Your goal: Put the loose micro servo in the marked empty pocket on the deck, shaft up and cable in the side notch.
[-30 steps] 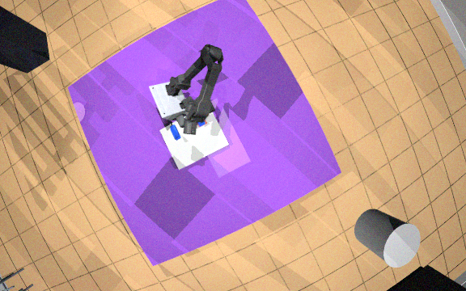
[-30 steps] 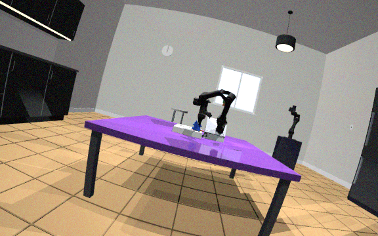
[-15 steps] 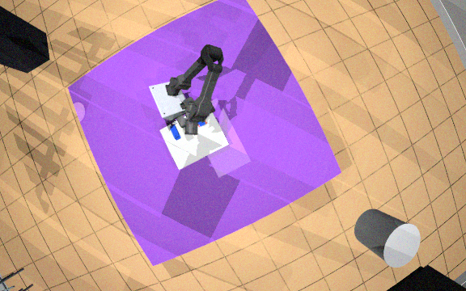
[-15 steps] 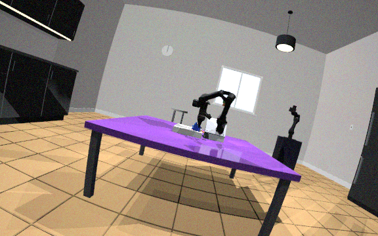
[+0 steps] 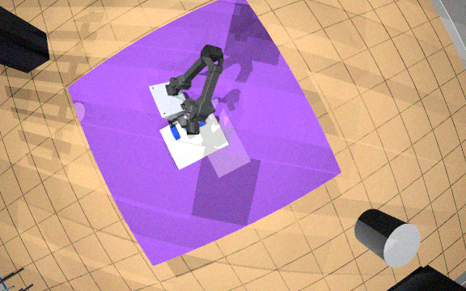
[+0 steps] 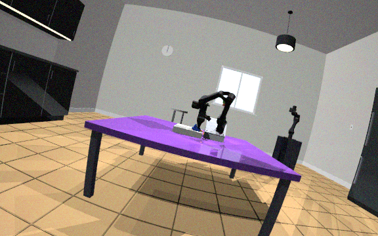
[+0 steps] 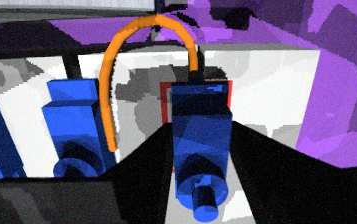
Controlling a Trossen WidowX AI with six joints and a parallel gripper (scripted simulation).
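The white deck is 13 cm ahead of my gripper tip, 6 cm to the right of it and 5 cm below it.
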